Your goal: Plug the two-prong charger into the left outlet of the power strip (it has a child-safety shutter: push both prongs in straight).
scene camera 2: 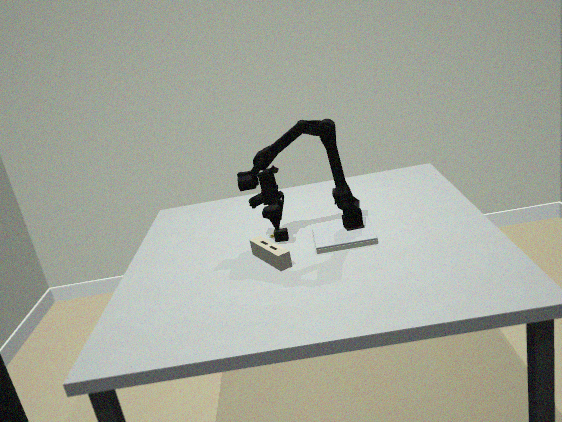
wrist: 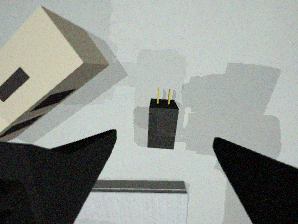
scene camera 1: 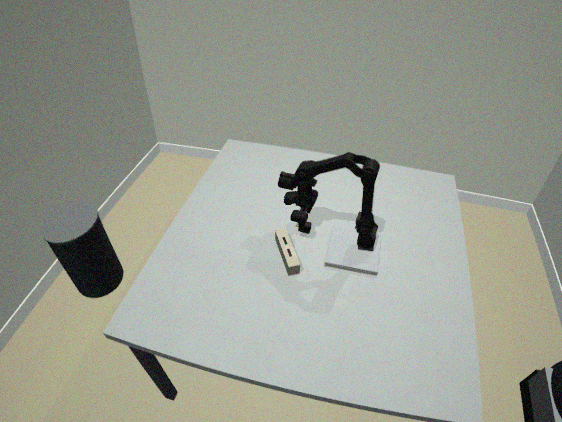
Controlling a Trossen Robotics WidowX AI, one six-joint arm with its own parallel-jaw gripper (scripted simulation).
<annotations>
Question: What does the gripper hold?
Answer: Nothing.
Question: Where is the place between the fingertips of the gripper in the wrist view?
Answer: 164, 137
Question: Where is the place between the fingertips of the gripper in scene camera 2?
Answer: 278, 225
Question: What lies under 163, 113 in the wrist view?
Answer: A two-prong charger.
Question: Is the gripper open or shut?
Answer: Open.
</annotations>
